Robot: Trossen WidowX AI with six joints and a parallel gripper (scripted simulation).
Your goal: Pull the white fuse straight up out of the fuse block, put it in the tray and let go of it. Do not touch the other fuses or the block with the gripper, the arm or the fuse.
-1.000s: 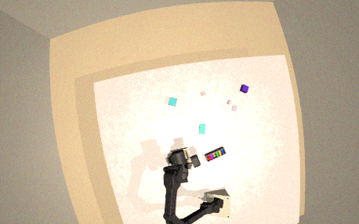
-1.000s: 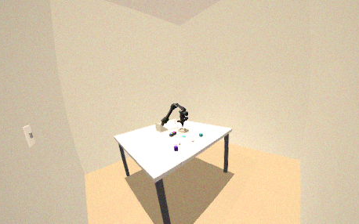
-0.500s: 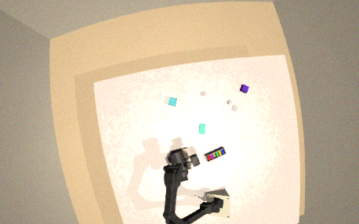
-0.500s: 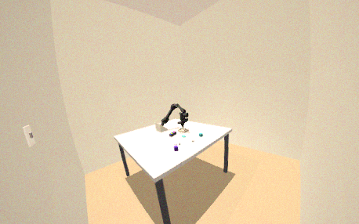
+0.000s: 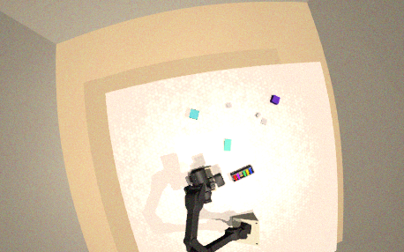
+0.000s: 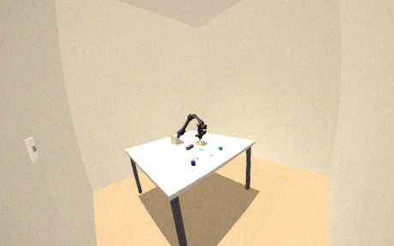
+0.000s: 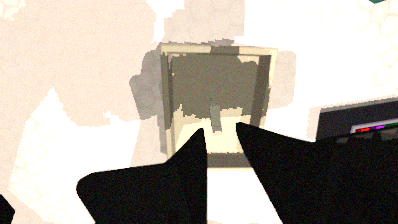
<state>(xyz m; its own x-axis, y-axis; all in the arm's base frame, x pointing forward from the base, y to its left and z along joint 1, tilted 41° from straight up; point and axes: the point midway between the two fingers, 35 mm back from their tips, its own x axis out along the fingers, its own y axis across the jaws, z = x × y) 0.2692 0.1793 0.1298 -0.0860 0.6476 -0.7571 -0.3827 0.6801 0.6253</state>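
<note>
Now: gripper tip 30 mm above the white fuse. From my gripper tip the other things lie so: beige tray: 60 mm below.
</note>
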